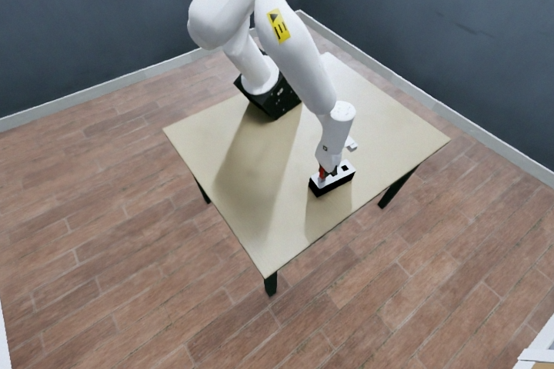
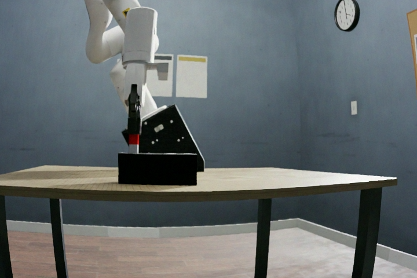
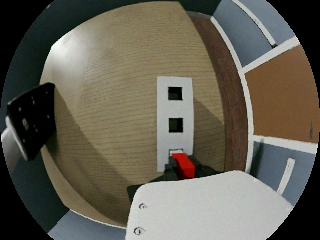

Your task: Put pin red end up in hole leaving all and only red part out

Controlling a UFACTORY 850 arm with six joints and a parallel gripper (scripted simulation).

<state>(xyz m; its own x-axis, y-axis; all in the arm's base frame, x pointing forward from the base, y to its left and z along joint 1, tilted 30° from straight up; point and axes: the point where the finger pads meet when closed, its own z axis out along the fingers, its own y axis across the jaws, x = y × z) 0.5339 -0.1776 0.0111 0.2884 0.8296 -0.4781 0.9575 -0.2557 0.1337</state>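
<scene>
Right now the pin is 10 mm below my hand. From my hand the other things lie so: black block: 20 mm ahead, 60 mm to the left, 100 mm below.
</scene>
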